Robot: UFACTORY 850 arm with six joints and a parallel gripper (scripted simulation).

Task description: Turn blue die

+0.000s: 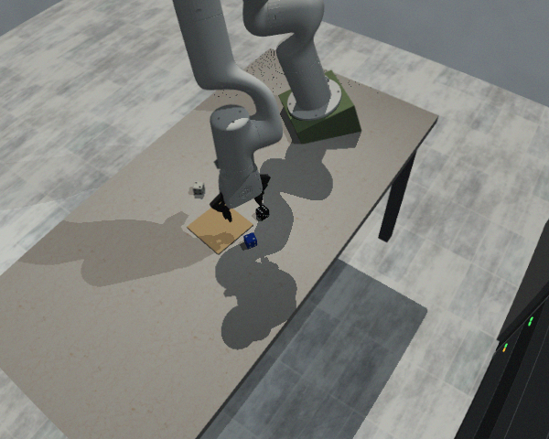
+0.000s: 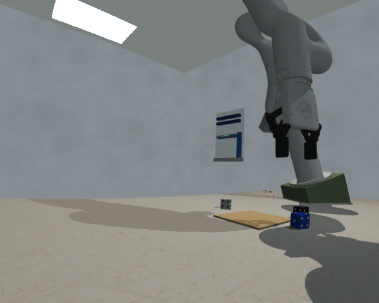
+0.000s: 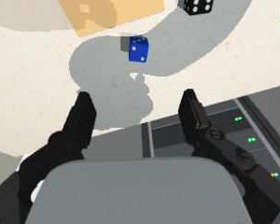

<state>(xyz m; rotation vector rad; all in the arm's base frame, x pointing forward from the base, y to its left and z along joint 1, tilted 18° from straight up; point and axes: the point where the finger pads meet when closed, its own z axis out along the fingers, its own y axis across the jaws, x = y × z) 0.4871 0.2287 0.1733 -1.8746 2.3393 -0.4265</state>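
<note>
The blue die lies 14 cm below my hand and 1 cm to the left of it. From my hand the other things lie so: white die: 25 cm to the right, 14 cm below, 3 cm behind; then black die: 14 cm below, 10 cm behind, 3 cm to the right; then tan mat: 15 cm below, 10 cm to the right, 2 cm ahead.
</note>
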